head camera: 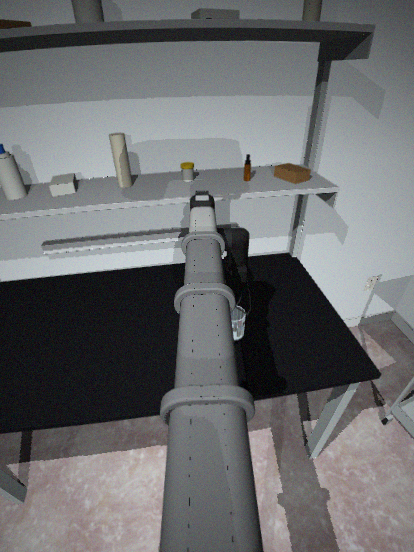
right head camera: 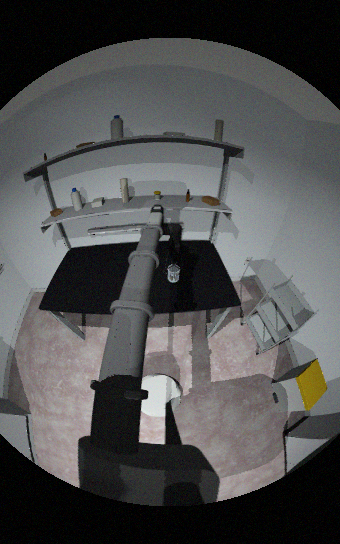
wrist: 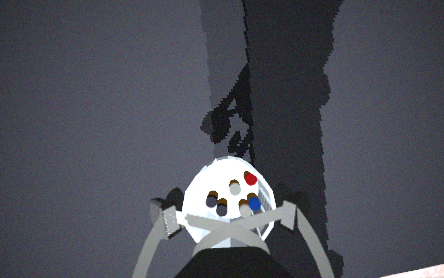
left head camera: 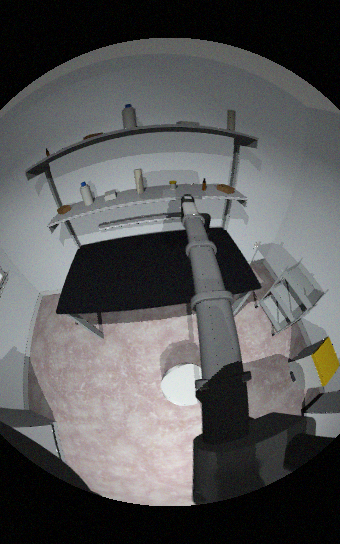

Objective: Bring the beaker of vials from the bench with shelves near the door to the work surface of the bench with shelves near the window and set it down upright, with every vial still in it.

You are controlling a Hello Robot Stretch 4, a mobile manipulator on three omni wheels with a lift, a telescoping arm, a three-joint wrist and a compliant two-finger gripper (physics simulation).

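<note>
The clear beaker [head camera: 238, 324] [right head camera: 173, 274] [wrist: 200, 186] is upright over the right part of the black bench top [head camera: 100, 345] [left head camera: 150, 280] [right head camera: 95, 280]. Several vials stand in it, with red [wrist: 250, 179], blue [wrist: 254, 203], pale and dark caps. My gripper [wrist: 229, 201] is shut on the beaker, one fingertip at each side. In the wrist view the gripper's shadow lies apart from it on the top, so the beaker looks held above the surface; the exact gap is hard to tell. The arm covers part of the beaker in the head view. Which bench this is I cannot tell.
The lower shelf [head camera: 160, 196] above the bench holds a beige cylinder [head camera: 120, 160], a yellow-lidded jar [head camera: 187, 172], an amber bottle [head camera: 247, 170] and a brown box [head camera: 292, 173]. An upper shelf [head camera: 165, 34] runs above. A yellow panel [left head camera: 326, 362] [right head camera: 312, 385] stands at the right.
</note>
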